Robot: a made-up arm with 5 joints.
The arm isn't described. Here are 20 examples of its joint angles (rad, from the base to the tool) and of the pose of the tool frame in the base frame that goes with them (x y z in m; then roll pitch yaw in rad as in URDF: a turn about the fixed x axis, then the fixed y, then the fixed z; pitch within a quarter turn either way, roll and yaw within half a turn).
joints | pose
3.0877 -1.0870 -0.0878 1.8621 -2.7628 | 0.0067 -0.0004 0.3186 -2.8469 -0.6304 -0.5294
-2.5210 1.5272 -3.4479 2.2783 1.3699 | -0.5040 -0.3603 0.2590 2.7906 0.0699 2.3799
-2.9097 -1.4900 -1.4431 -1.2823 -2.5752 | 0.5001 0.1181 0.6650 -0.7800 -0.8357 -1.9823
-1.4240 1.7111 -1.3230 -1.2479 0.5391 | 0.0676 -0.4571 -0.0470 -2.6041 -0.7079 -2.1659
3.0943 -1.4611 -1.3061 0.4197 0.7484 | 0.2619 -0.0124 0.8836 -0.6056 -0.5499 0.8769
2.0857 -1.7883 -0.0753 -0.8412 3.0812 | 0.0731 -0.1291 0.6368 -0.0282 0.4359 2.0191
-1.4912 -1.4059 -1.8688 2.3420 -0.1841 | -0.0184 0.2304 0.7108 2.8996 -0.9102 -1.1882
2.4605 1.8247 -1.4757 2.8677 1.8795 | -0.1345 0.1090 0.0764 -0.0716 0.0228 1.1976
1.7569 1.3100 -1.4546 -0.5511 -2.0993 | -0.1140 0.6056 0.0724 2.5169 0.3291 -2.5341
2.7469 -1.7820 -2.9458 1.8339 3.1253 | 0.6249 -0.2603 0.4319 -0.0041 0.2477 2.7301
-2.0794 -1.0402 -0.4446 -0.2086 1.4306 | -0.0675 -0.1210 0.7270 -1.4470 -0.1391 2.6157
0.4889 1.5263 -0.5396 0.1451 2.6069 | 0.0611 0.0325 -0.0696 2.3153 -0.8928 -1.7044
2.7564 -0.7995 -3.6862 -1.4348 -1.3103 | 0.3811 -0.1545 0.4416 -2.7901 0.0915 -2.2002
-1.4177 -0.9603 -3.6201 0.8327 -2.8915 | -0.1040 0.6739 0.6103 -0.1699 -0.5847 -1.1164
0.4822 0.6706 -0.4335 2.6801 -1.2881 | 0.0990 0.0518 0.4065 -0.2158 0.0621 2.3290
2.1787 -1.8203 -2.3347 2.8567 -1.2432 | 0.2430 -0.3493 0.4731 1.8578 -0.3151 -2.6249
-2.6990 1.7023 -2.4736 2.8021 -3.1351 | -0.3347 -0.1586 0.0459 -0.0131 -1.1108 -2.6844
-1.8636 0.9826 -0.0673 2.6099 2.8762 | -0.0264 -0.0876 0.4391 -0.1055 0.3695 -2.1487
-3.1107 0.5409 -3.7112 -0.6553 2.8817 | 0.0188 0.0006 0.8926 0.2065 -0.6569 2.8420
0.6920 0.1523 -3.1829 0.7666 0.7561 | 0.0940 0.0779 1.1050 -0.6903 -0.5939 -1.4743
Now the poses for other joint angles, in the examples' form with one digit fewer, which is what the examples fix.
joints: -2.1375 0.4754 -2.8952 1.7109 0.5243
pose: -0.278 -0.437 0.806 -2.736 -0.599 -2.789
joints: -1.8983 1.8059 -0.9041 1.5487 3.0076
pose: 0.012 0.035 0.027 0.110 -0.684 -2.071
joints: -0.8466 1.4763 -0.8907 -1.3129 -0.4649
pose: 0.281 -0.318 0.021 2.762 -0.636 -0.255
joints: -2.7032 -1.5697 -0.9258 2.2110 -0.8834
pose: 0.069 0.032 0.538 2.919 -0.179 -1.800
